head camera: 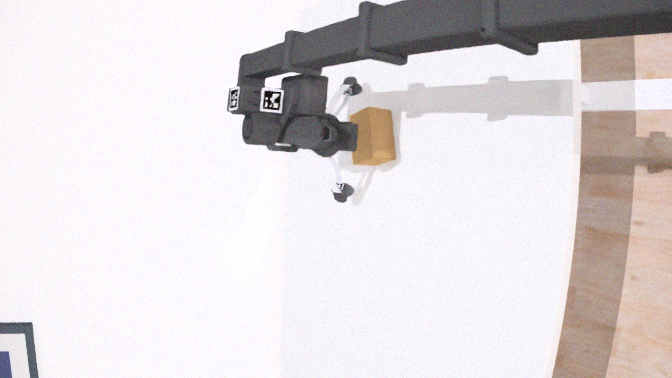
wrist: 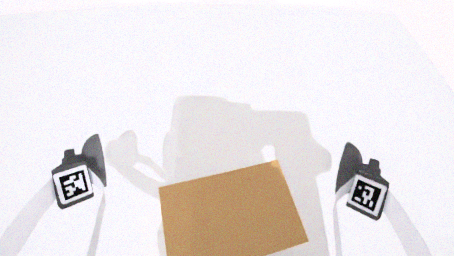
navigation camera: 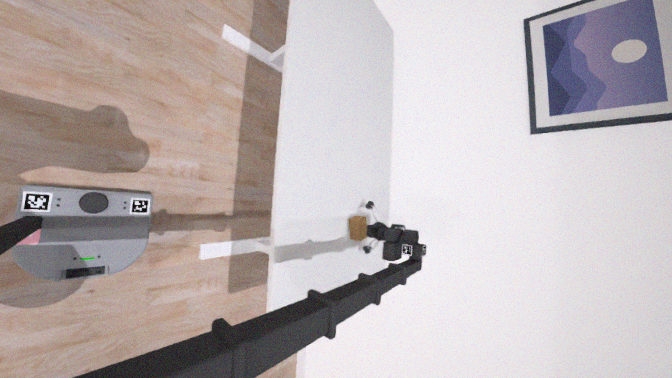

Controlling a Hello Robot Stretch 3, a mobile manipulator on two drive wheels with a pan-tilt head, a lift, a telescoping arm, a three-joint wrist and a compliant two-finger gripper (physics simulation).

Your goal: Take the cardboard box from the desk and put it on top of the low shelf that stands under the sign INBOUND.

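Pixels of known places: gripper, fingertip midpoint: [wrist: 222, 157]; robot's base, link origin: [navigation camera: 94, 201].
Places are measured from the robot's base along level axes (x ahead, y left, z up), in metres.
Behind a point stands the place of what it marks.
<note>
The brown cardboard box [head camera: 379, 137] @[x -0.030, y -0.752, z 0.753 m] [navigation camera: 357, 228] @[x -0.030, y -0.752, z 0.762 m] [wrist: 230, 212] @[x -0.031, y -0.785, z 0.770 m] rests on the white desk [head camera: 450, 240] @[x 0.122, y -0.593, z 0.720 m] [navigation camera: 330, 125] @[x 0.361, y -0.584, z 0.720 m] [wrist: 225, 55] @[x -0.026, y -1.000, z 0.720 m]. It sits slightly turned in the wrist view, low in the frame, its lower part cut off by the edge. My gripper [head camera: 346, 140] @[x -0.025, y -0.827, z 0.765 m] [navigation camera: 369, 227] @[x -0.025, y -0.827, z 0.765 m] [wrist: 222, 157] @[x -0.025, y -0.827, z 0.765 m] is open. Its fingertips stand wide apart, one on each side of the box and apart from it, toward the wall side of the box in the head view. The gripper body hides part of the box in the head view. The low shelf and the sign INBOUND do not show.
A wall lies behind the desk, with a framed picture [head camera: 31, 350] @[x 0.482, y -1.155, z 1.360 m] [navigation camera: 600, 65] @[x 0.661, y -1.153, z 1.578 m] on it. My arm [head camera: 425, 30] @[x -0.092, y -0.321, z 1.049 m] [navigation camera: 300, 320] @[x -0.086, y -0.193, z 1.050 m] reaches across the desk. My base [navigation camera: 100, 230] @[x -0.093, y -0.026, z 0.160 m] stands on the wooden floor [head camera: 645, 250] @[x 0.178, y -0.515, z 0.001 m] [navigation camera: 190, 125] @[x 0.414, y -0.304, z 0.000 m] in front, near white desk legs [navigation camera: 232, 249].
</note>
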